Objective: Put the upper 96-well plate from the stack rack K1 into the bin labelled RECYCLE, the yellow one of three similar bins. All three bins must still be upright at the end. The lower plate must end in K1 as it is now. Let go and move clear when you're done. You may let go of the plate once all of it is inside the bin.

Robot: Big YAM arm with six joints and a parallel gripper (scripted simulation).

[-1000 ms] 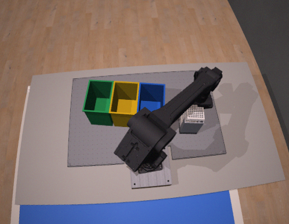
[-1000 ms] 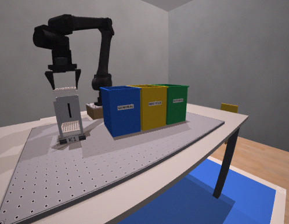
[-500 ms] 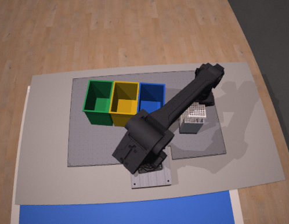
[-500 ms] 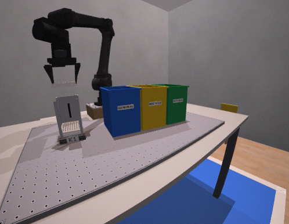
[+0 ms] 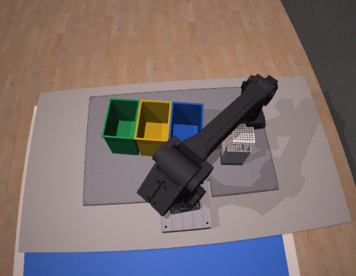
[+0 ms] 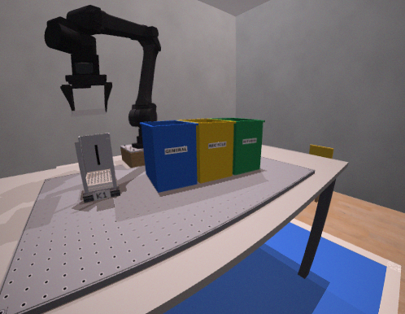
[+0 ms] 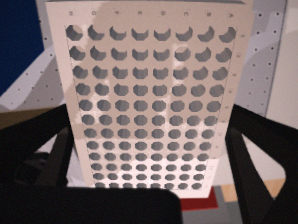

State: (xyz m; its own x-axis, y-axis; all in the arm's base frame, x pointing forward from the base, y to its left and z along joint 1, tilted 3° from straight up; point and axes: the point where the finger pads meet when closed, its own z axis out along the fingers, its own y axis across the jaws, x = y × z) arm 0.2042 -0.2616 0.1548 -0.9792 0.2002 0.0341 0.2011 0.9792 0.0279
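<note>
Right now the yellow recycle bin is 110 mm ahead of my hand, 320 mm to the left of it and 140 mm below it. The rest, counted from my hand: blue general bin: 80 mm ahead, 200 mm to the left, 140 mm below; 96-well plate: right at my hand; green bin: 140 mm ahead, 450 mm to the left, 140 mm below.
</note>
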